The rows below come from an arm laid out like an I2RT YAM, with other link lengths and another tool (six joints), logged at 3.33 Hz.
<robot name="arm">
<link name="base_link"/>
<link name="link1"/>
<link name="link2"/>
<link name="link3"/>
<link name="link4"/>
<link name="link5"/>
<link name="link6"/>
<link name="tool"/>
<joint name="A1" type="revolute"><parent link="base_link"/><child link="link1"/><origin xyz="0 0 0.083" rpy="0 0 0"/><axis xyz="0 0 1"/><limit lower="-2.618" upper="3.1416"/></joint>
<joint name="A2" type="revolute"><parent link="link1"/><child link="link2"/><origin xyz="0.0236 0.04 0.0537" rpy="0 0 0"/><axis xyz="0 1 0"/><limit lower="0" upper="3.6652"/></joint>
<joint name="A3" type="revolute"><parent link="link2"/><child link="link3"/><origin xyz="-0.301 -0.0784 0" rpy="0 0 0"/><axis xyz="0 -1 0"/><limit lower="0" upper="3.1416"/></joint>
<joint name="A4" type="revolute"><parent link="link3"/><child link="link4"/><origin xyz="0.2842 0.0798 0.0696" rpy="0 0 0"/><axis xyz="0 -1 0"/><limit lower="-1.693" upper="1.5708"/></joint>
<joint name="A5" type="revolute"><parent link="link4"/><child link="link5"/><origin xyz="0.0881 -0.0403 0.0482" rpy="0 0 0"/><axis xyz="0 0 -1"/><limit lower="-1.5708" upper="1.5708"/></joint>
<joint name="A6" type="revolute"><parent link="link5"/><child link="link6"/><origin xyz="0.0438 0 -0.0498" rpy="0 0 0"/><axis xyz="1 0 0"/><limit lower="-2.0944" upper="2.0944"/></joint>
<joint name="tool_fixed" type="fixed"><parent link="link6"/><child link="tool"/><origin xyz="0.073 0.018 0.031" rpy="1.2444 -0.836 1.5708"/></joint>
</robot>
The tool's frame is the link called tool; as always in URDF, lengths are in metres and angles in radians.
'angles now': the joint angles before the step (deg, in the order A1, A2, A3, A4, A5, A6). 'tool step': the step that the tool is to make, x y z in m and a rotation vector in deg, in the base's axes. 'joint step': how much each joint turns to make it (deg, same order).
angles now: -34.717, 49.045, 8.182, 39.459, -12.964, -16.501
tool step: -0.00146, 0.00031, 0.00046, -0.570, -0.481, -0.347
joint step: 0.001, -0.243, -0.448, 0.882, 0.352, -0.193
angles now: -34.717, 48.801, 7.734, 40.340, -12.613, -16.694
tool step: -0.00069, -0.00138, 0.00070, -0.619, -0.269, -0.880
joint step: -0.001, 0.046, -0.175, 0.720, 0.882, -0.356
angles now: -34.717, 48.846, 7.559, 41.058, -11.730, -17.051
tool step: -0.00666, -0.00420, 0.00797, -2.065, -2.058, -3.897
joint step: 0.000, -1.983, -0.749, 1.531, 3.885, -0.612
